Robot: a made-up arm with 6 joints.
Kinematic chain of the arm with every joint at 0, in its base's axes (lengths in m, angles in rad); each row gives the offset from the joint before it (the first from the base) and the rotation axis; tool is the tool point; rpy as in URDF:
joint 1: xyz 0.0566 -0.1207 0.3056 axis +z
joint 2: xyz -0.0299 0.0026 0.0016 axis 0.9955 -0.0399 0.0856
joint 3: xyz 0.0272 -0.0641 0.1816 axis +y
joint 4: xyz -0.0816 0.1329 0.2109 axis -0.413 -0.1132 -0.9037
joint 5: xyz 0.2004 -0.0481 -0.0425 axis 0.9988 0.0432 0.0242
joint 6: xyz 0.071 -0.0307 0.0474 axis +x
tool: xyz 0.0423 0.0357 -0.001 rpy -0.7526 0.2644 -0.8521
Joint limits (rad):
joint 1: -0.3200..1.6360
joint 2: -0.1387..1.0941
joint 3: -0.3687..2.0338
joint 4: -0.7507..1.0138
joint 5: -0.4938..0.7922
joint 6: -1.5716..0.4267
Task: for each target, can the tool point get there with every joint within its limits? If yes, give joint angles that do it. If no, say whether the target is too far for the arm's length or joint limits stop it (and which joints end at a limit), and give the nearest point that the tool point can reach.
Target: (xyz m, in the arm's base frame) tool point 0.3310 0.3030 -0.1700
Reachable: no: joint limits stop it (at a limit: joint 2, joint 4, joint 5, joint 6) | nearest point 0.2244 0.1384 0.1501 | short by 0.375 m
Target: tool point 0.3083 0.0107 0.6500
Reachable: yes | joints 0.0718 -0.0205 0.1476 -0.3184 0.3201 0.0231
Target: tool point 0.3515 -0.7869 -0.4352
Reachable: no: too far | nearest point 0.2635 -0.4248 0.2015 | short by 0.738 m
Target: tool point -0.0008 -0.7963 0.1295
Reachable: no: joint limits stop it (at a limit: joint 2, joint 3, joint 4, joint 6) | nearest point 0.0135 -0.6275 0.3150 | short by 0.251 m
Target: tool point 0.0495 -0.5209 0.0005
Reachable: no: joint limits stop it (at a limit: joint 1, joint 3, joint 5, joint 6) | nearest point 0.2049 -0.3499 0.1899 | short by 0.299 m
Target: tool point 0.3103 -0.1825 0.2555
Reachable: yes | joints -0.0943 0.9915 1.4715 0.3189 0.6880 0.1565
